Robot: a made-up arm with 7 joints. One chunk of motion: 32 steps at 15 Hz.
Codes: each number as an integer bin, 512 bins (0 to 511) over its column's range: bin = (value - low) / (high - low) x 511, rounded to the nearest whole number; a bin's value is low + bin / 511 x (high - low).
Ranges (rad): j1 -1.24..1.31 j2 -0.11..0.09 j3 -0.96..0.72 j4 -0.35..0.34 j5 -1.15..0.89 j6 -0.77..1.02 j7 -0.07..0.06
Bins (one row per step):
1: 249 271 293 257 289 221 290
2: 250 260 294 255 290 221 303
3: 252 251 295 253 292 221 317
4: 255 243 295 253 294 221 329
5: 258 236 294 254 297 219 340
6: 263 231 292 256 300 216 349
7: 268 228 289 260 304 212 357
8: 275 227 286 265 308 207 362
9: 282 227 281 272 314 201 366
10: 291 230 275 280 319 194 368
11: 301 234 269 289 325 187 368
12: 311 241 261 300 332 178 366
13: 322 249 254 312 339 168 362
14: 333 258 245 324 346 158 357
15: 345 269 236 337 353 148 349
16: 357 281 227 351 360 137 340
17: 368 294 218 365 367 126 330
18: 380 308 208 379 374 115 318
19: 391 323 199 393 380 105 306
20: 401 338 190 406 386 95 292
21: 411 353 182 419 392 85 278
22: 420 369 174 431 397 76 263
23: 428 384 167 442 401 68 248
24: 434 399 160 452 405 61 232
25: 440 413 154 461 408 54 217
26: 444 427 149 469 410 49 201
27: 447 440 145 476 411 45 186
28: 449 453 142 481 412 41 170
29: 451 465 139 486 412 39 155
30: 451 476 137 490 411 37 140
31: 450 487 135 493 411 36 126
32: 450 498 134 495 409 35 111
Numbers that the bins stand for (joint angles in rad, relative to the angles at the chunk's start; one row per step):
1: 0.0026 -0.0039 0.0033 -0.0030 0.0037 0.0041 0.0038
2: 0.0076 -0.0082 0.0066 -0.0057 0.0077 0.0041 0.0071
3: 0.0175 -0.0118 0.0099 -0.0084 0.0157 0.0041 0.0106
4: 0.0325 -0.0149 0.0099 -0.0084 0.0237 0.0041 0.0137
5: 0.0475 -0.0176 0.0066 -0.0070 0.0357 -0.0029 0.0165
6: 0.0724 -0.0196 0.0000 -0.0043 0.0477 -0.0134 0.0188
7: 0.0974 -0.0208 -0.0099 0.0011 0.0636 -0.0274 0.0208
8: 0.1323 -0.0212 -0.0197 0.0078 0.0796 -0.0449 0.0221
9: 0.1672 -0.0212 -0.0362 0.0173 0.1035 -0.0659 0.0231
10: 0.2122 -0.0200 -0.0559 0.0281 0.1235 -0.0904 0.0236
11: 0.2621 -0.0184 -0.0756 0.0402 0.1475 -0.1150 0.0236
12: 0.3120 -0.0157 -0.1019 0.0551 0.1754 -0.1465 0.0231
13: 0.3668 -0.0125 -0.1249 0.0713 0.2033 -0.1815 0.0221
14: 0.4217 -0.0090 -0.1545 0.0875 0.2313 -0.2165 0.0208
15: 0.4816 -0.0047 -0.1841 0.1050 0.2592 -0.2516 0.0188
16: 0.5415 0.0000 -0.2137 0.1240 0.2872 -0.2901 0.0165
17: 0.5964 0.0051 -0.2433 0.1429 0.3151 -0.3286 0.0140
18: 0.6563 0.0105 -0.2762 0.1618 0.3431 -0.3672 0.0109
19: 0.7112 0.0164 -0.3058 0.1807 0.3670 -0.4022 0.0078
20: 0.7611 0.0223 -0.3353 0.1982 0.3910 -0.4372 0.0043
21: 0.8110 0.0282 -0.3616 0.2158 0.4149 -0.4723 0.0007
22: 0.8559 0.0344 -0.3879 0.2320 0.4349 -0.5038 -0.0031
23: 0.8958 0.0403 -0.4110 0.2468 0.4509 -0.5318 -0.0069
24: 0.9258 0.0462 -0.4340 0.2603 0.4668 -0.5563 -0.0110
25: 0.9557 0.0516 -0.4537 0.2725 0.4788 -0.5808 -0.0148
26: 0.9757 0.0571 -0.4701 0.2833 0.4868 -0.5984 -0.0189
27: 0.9906 0.0622 -0.4833 0.2927 0.4908 -0.6124 -0.0227
28: 1.0006 0.0673 -0.4932 0.2995 0.4948 -0.6264 -0.0268
29: 1.0106 0.0720 -0.5030 0.3062 0.4948 -0.6334 -0.0306
30: 1.0106 0.0763 -0.5096 0.3116 0.4908 -0.6404 -0.0344
31: 1.0056 0.0806 -0.5162 0.3157 0.4908 -0.6439 -0.0379
32: 1.0056 0.0849 -0.5195 0.3184 0.4828 -0.6474 -0.0418

